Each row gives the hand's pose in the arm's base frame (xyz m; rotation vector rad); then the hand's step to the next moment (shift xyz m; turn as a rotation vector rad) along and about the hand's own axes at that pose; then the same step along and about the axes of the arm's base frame.
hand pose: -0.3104 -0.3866 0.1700 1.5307 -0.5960 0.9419
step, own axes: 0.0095 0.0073 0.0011 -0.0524 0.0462 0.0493
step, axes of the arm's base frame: -0.0005 -0.0011 0.0120 -0.0544 -0.0637 -0.0171
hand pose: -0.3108 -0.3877 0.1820 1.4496 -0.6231 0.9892
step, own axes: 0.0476 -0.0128 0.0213 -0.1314 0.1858 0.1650
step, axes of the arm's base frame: 0.0388 -0.0107 0.0356 -0.1866 -0.2102 -0.0035
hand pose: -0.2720 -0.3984 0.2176 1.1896 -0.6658 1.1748
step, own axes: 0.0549 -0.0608 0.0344 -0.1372 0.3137 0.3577
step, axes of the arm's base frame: 0.0797 -0.0103 0.0379 -0.2755 -0.4008 0.0928
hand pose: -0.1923 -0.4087 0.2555 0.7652 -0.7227 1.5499
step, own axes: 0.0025 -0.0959 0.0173 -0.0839 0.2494 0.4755
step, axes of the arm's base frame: 0.0964 -0.0024 0.0146 -0.2076 -0.4576 0.2069
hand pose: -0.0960 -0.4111 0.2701 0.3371 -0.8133 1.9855
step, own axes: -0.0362 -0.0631 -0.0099 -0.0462 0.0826 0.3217
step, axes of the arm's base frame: 0.0733 0.0044 -0.0008 -0.0733 -0.2728 0.1807
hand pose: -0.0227 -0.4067 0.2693 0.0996 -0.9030 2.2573
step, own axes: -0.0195 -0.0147 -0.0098 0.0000 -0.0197 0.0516
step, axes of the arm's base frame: 0.0257 0.0026 -0.0049 0.0034 -0.0224 0.0504
